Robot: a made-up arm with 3 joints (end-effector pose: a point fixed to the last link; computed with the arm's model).
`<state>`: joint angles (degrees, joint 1 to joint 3).
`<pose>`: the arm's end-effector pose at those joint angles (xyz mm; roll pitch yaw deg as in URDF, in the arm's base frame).
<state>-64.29 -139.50 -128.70</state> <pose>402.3 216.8 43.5 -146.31 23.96 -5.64</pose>
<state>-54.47 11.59 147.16</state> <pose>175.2 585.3 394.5 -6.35 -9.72 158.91</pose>
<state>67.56 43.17 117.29</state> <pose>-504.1 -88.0 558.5 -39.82 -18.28 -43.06</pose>
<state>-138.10 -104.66 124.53</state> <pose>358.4 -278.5 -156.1 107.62 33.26 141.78</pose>
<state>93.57 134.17 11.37</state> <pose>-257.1 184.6 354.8 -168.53 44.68 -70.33</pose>
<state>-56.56 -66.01 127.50</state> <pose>203.4 512.4 -63.5 60.71 33.79 -163.89</pose>
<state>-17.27 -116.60 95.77</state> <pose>122.1 365.6 -169.1 116.72 5.16 -104.68</pose>
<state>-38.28 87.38 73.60</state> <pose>219.8 253.7 613.0 -87.27 16.38 -127.51</pose>
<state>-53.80 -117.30 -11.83</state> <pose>163.1 193.5 -27.3 -158.34 -60.43 101.65</pose>
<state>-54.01 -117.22 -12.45</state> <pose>163.5 193.9 -26.0 -157.26 -60.27 100.22</pose>
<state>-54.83 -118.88 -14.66</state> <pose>170.1 188.2 -21.3 -155.35 -57.90 96.73</pose>
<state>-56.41 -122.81 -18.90</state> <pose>184.2 175.1 -11.9 -153.32 -52.67 91.30</pose>
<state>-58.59 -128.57 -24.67</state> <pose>203.3 156.9 1.6 -152.37 -45.27 85.03</pose>
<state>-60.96 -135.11 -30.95</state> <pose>223.5 137.5 17.0 -152.87 -37.25 78.79</pose>
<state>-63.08 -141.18 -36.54</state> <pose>241.0 120.3 31.2 -154.40 -30.24 73.35</pose>
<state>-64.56 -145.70 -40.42</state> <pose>253.1 108.0 41.4 -156.14 -25.41 69.57</pose>
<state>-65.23 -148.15 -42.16</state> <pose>258.9 101.4 46.7 -157.37 -23.03 67.94</pose>
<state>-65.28 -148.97 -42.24</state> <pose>260.2 99.0 48.1 -157.98 -22.43 68.06</pose>
